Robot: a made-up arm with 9 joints.
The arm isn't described. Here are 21 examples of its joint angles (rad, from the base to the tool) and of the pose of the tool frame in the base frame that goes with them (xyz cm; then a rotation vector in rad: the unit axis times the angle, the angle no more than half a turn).
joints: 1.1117 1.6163 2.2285 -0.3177 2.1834 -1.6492 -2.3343 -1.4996 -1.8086
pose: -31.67 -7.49 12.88 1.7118 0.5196 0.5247
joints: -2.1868 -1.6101 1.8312 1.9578 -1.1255 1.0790 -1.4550 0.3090 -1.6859
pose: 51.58 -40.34 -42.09 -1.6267 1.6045 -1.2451
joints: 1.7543 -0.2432 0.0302 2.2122 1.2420 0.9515 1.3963 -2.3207 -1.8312
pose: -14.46 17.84 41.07 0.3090 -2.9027 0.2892
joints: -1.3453 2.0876 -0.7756 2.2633 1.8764 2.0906 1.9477 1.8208 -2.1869
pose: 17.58 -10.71 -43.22 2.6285 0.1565 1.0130
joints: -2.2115 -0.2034 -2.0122 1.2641 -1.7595 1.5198 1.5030 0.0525 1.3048
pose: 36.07 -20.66 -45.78 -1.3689 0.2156 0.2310
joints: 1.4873 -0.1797 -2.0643 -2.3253 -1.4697 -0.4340 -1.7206 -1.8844 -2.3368
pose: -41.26 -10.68 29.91 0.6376 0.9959 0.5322
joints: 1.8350 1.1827 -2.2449 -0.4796 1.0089 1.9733 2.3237 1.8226 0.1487
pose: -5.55 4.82 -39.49 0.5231 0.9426 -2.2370
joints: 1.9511 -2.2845 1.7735 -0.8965 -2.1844 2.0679 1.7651 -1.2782 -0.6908
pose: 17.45 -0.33 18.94 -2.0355 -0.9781 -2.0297
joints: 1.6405 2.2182 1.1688 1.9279 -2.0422 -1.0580 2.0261 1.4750 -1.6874
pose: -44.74 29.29 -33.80 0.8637 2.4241 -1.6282
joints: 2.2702 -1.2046 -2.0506 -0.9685 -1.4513 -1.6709 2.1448 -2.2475 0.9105
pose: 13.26 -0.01 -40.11 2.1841 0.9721 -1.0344
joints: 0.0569 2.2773 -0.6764 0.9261 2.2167 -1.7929 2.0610 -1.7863 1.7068
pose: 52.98 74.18 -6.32 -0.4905 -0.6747 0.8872
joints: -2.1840 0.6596 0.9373 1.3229 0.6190 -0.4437 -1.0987 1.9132 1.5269
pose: -69.66 35.05 -8.83 1.3523 -0.5231 -0.1057
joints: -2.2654 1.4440 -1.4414 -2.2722 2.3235 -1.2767 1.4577 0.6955 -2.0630
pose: 72.46 1.63 44.50 -0.5134 0.8342 -1.5094
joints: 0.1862 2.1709 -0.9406 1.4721 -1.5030 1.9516 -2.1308 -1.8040 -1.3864
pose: 61.50 19.63 -30.79 -1.7252 1.1083 -1.6239
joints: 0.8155 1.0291 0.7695 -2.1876 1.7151 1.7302 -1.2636 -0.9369 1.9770
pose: 61.11 25.13 -1.72 0.9750 0.0197 -2.6312
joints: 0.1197 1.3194 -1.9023 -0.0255 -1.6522 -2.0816 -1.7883 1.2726 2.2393
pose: -42.28 29.55 -13.95 -1.5640 0.1739 -0.5606
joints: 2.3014 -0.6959 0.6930 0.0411 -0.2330 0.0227 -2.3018 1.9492 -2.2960
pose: -0.82 -34.39 56.47 -1.4629 0.4534 -2.4437
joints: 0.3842 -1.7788 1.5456 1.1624 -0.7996 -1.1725 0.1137 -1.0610 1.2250
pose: 58.95 -39.56 38.03 3.0053 -0.6969 -0.1603
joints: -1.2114 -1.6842 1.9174 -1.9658 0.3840 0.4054 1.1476 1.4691 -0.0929
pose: -0.17 -42.13 44.93 -0.4160 -1.7156 -1.3089
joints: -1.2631 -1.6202 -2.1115 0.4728 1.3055 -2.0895 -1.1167 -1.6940 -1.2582
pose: 27.15 20.25 -43.62 0.3554 -2.4822 1.0246
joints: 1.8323 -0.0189 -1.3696 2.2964 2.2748 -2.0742 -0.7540 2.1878 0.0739
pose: -32.57 -32.41 -1.82 -0.4937 1.2376 2.1113
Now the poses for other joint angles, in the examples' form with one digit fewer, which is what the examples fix.
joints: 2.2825 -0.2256 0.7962 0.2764 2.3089 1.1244 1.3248 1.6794 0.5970
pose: 14.4 -19.3 77.3 -2.685 -0.138 -0.446
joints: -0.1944 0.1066 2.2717 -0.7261 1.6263 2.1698 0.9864 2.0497 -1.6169
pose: -20.3 -13.7 -26.7 1.906 -0.807 -1.008
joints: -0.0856 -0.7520 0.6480 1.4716 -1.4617 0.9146 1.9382 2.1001 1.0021
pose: 55.1 -11.9 -42.8 -0.854 -0.979 1.800
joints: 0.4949 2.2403 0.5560 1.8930 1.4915 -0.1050 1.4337 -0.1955 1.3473
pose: 94.3 62.0 39.8 2.739 0.569 -0.609
